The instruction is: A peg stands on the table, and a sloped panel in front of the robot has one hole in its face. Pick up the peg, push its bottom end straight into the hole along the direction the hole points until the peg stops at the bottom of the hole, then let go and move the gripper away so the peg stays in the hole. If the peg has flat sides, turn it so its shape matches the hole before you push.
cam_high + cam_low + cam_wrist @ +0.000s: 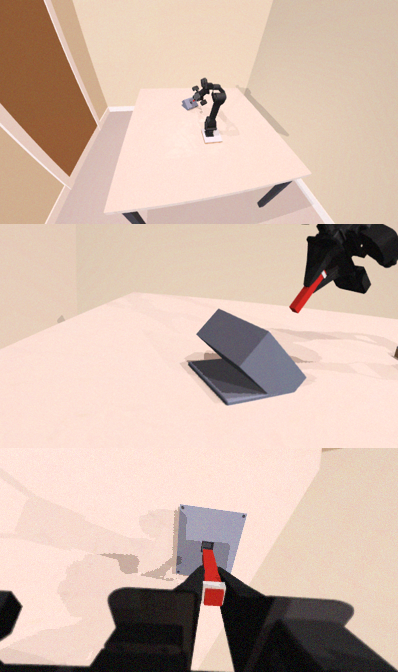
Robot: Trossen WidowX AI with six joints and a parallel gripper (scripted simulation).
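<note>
My gripper tip is now 10 cm above the sloped grey-blue panel, 8 cm short of it and 3 cm to the right of it. The rest, counted from my gripper tip: red peg: 1 cm behind, 1 cm above; thin grey base plate: 14 cm below, 10 cm ahead, 4 cm to the left.
</note>
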